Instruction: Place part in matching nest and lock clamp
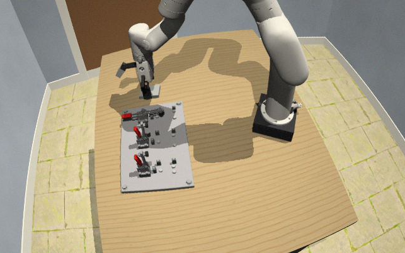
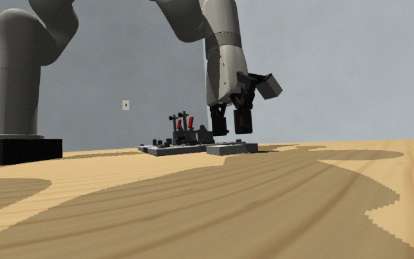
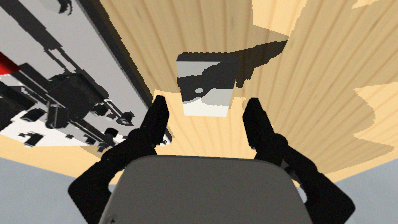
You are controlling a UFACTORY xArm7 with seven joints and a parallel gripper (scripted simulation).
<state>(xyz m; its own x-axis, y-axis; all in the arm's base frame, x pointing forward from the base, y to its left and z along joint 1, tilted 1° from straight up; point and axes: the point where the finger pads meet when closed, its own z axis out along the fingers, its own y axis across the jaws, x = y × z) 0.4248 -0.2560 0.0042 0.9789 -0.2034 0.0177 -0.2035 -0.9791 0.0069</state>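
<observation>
Right now my hand is 4 cm above the flat grey part. Also, from my hand: grey fixture plate 26 cm to the left, 4 cm below, 1 cm ahead.
</observation>
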